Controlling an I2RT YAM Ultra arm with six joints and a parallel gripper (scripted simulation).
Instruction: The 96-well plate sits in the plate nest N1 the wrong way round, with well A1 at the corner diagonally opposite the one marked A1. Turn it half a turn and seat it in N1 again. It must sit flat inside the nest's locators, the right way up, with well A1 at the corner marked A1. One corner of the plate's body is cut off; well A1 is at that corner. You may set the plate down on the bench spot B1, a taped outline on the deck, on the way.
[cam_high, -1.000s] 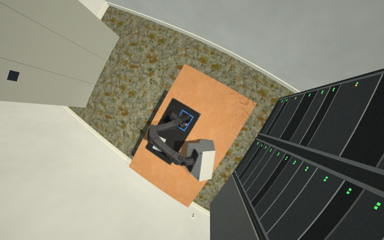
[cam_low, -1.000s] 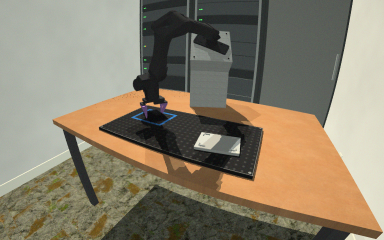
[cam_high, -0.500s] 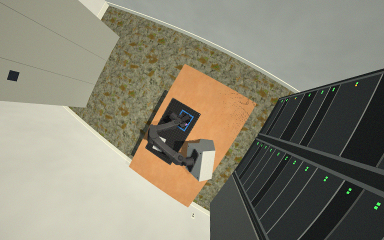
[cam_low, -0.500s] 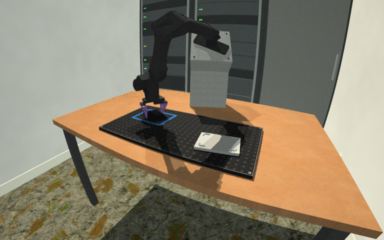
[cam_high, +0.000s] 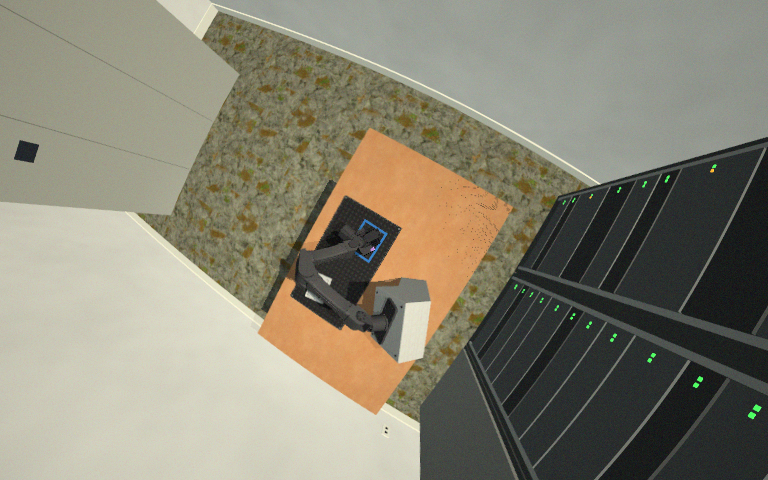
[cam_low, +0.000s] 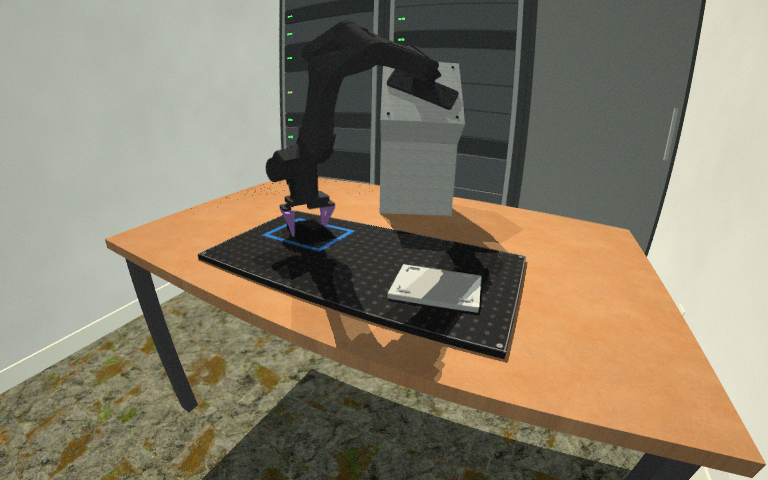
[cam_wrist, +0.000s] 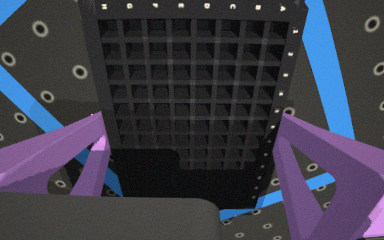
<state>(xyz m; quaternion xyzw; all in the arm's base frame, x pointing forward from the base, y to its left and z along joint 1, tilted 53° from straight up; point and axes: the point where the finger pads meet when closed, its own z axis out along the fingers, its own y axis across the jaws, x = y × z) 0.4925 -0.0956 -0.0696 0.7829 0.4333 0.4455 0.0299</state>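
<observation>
The black 96-well plate is right at my hand. The rest, counted from my hand: plate nest N1: 20 mm ahead, 400 mm to the left; then A1 mark: 50 mm ahead, 490 mm to the left.
</observation>
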